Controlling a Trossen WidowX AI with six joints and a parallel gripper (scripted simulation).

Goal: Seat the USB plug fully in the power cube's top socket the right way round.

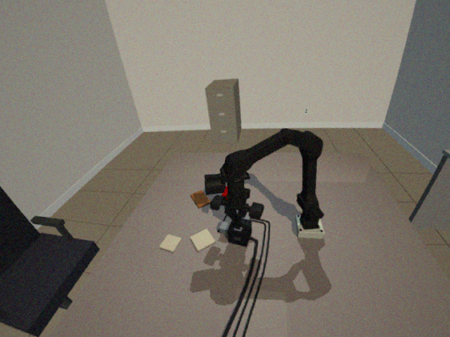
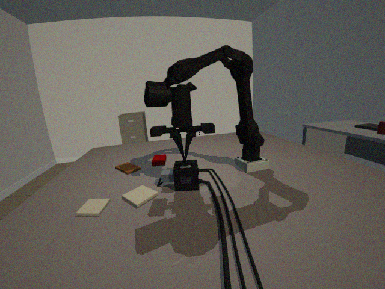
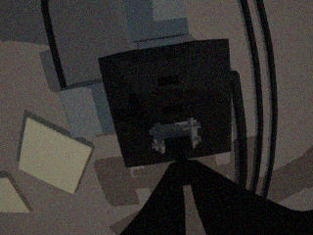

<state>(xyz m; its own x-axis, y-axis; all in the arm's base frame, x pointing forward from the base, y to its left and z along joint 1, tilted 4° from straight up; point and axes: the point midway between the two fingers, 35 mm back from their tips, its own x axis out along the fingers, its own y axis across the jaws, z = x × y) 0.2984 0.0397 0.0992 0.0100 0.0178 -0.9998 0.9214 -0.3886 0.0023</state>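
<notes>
Now: the grey USB plug 2 cm below my gripper tip. The rest, counted from my gripper tip: red block: 29 cm to the right, 10 cm below, 3 cm ahead; brown pad: 28 cm to the right, 18 cm ahead, 10 cm below.
</notes>
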